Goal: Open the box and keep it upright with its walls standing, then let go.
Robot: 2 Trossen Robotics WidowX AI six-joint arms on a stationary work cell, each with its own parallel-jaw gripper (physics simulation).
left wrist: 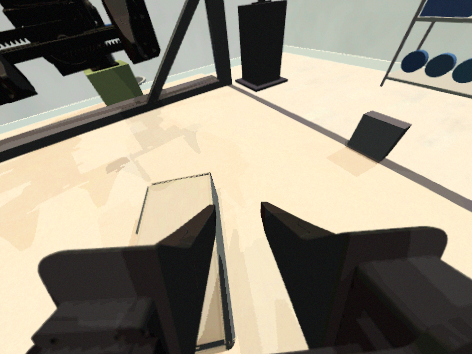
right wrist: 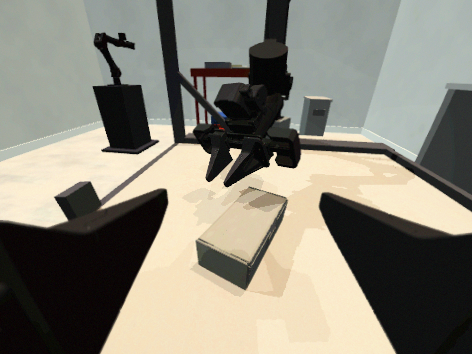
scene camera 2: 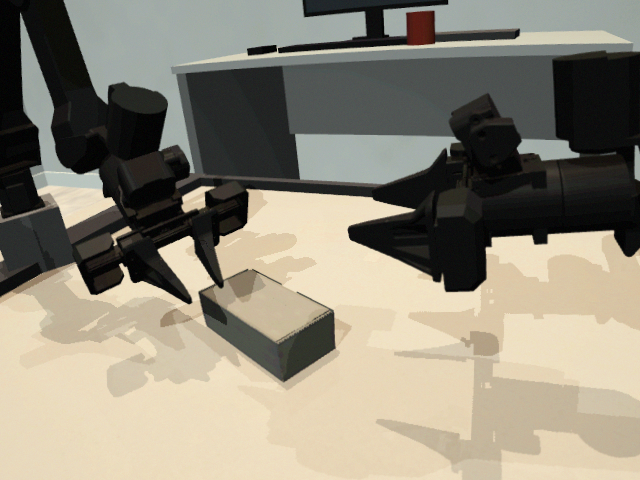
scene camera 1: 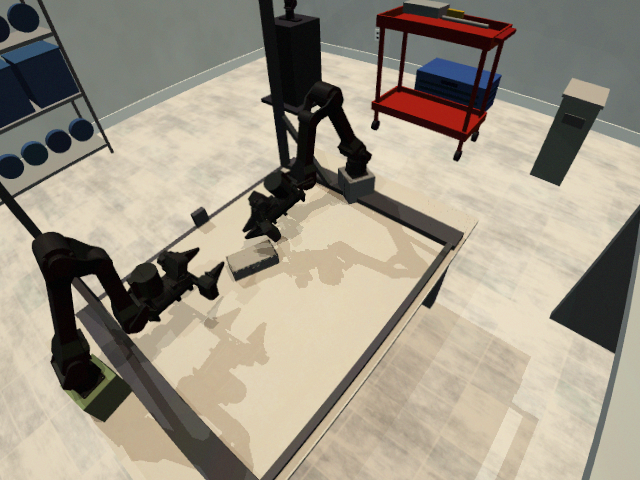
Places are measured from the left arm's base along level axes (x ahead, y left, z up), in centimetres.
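Pixels of known places: left gripper, fingertip midpoint: (left wrist: 238,209) (right wrist: 215,183) (scene camera 2: 206,293) (scene camera 1: 244,235); right gripper, fingertip midpoint: (left wrist: 80,63) (right wrist: 245,197) (scene camera 2: 361,212) (scene camera 1: 211,255); left arm's base at its link origin: (scene camera 2: 22,208) (scene camera 1: 356,172); right arm's base at its link origin: (left wrist: 104,66) (scene camera 1: 87,380).
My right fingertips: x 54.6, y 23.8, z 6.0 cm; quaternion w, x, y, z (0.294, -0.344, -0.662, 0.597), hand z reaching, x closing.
For each thing: its top centre in the pictures, then the offset to it from my right fingertips. Level surfaces: height alone.
- small oblong box at its top centre: (left wrist: 173,239) (scene camera 2: 261,299) (right wrist: 249,215) (scene camera 1: 251,255) dx -10.5, dy -5.6, dz -11.0 cm
- table at its surface level: dz -15.7 cm
- small dark block at its top centre: (left wrist: 386,118) (right wrist: 74,188) (scene camera 1: 197,211) dx +2.1, dy -31.6, dz -10.0 cm
A small oblong box (scene camera 1: 252,259) (scene camera 2: 271,312) (left wrist: 175,205) (right wrist: 242,225) with a pale flat top and dark grey sides stands upright on the table, its lid lying closed. My left gripper (scene camera 1: 245,234) (scene camera 2: 205,293) (left wrist: 238,209) (right wrist: 215,183) is partly open and empty, pointing down at the box's far end as the right wrist view shows it. One fingertip is at the box's corner, the other beside it; contact cannot be told. My right gripper (scene camera 1: 210,256) (scene camera 2: 362,213) (right wrist: 245,197) is wide open and empty, raised above the table beyond the box's opposite end.
The table (scene camera 1: 310,330) (scene camera 2: 170,428) has a dark frame (scene camera 1: 356,356) around it. A small dark block (scene camera 1: 200,216) (left wrist: 379,136) (right wrist: 78,201) is at the table's edge. Posts rise at the table's corners. A desk (scene camera 2: 361,103), a red cart (scene camera 1: 429,26) and a shelf unit stand farther off.
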